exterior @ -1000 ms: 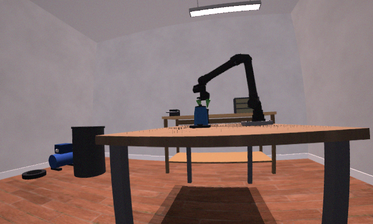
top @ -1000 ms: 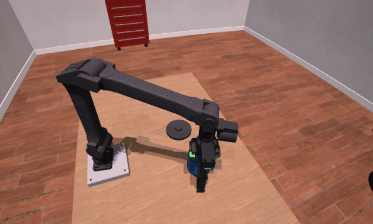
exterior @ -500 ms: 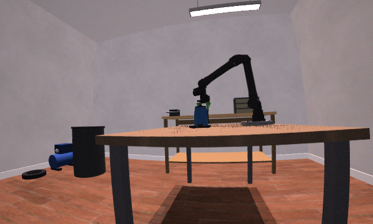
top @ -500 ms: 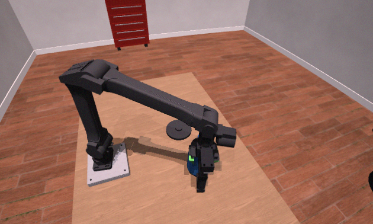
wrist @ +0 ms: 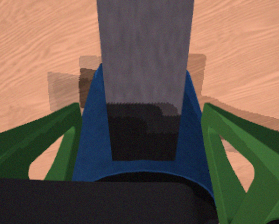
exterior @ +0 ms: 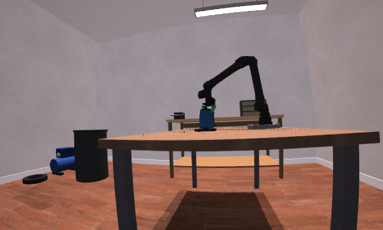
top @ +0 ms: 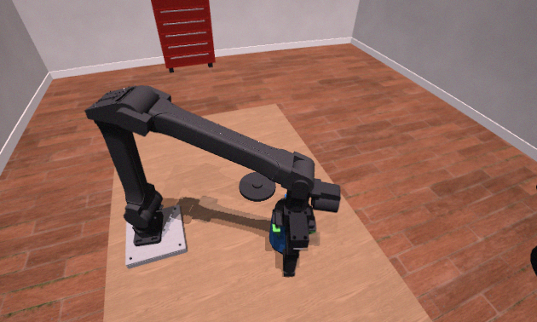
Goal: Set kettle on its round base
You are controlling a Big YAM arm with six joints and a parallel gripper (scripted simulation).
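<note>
My hand is 5 cm above the blue kettle, 3 cm to the right of it and 1 cm short of it. Round my hand: round dark base: 32 cm to the left, 13 cm below, 4 cm behind.
</note>
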